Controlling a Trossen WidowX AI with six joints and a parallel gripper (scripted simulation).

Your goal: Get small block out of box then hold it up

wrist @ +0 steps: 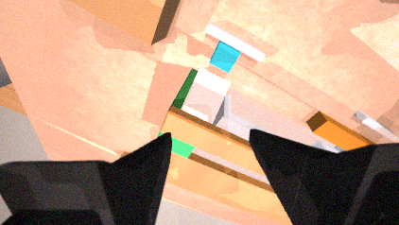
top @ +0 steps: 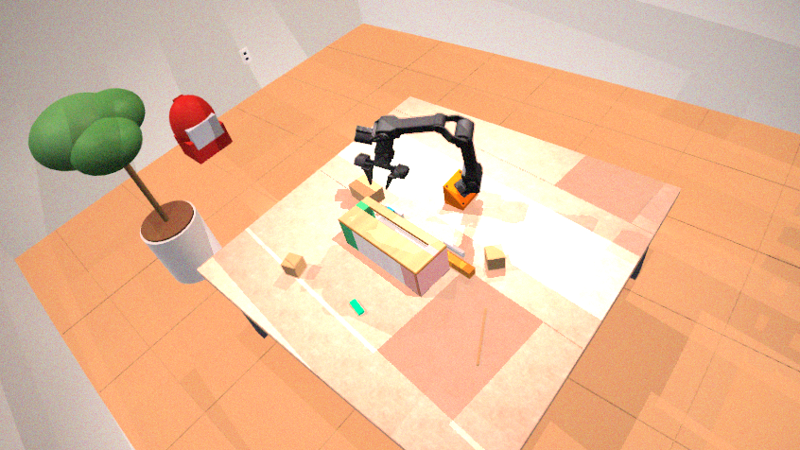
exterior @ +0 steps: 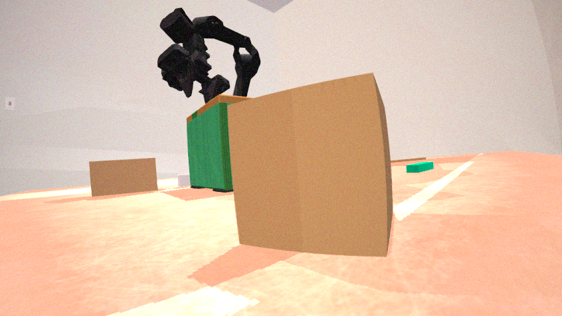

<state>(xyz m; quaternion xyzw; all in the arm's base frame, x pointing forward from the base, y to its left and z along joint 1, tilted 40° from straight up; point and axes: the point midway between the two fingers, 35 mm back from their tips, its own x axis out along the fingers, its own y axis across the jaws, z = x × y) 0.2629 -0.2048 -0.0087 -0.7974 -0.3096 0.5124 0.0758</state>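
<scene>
Now: the cyan block 20 mm behind my gripper tip and 150 mm below it. From my gripper tip the other things lie so: box: 70 mm ahead, 150 mm to the left, 110 mm below; then tan slab: 40 mm behind, 150 mm to the right, 140 mm below; then orange bar: 10 mm ahead, 310 mm to the left, 160 mm below.
</scene>
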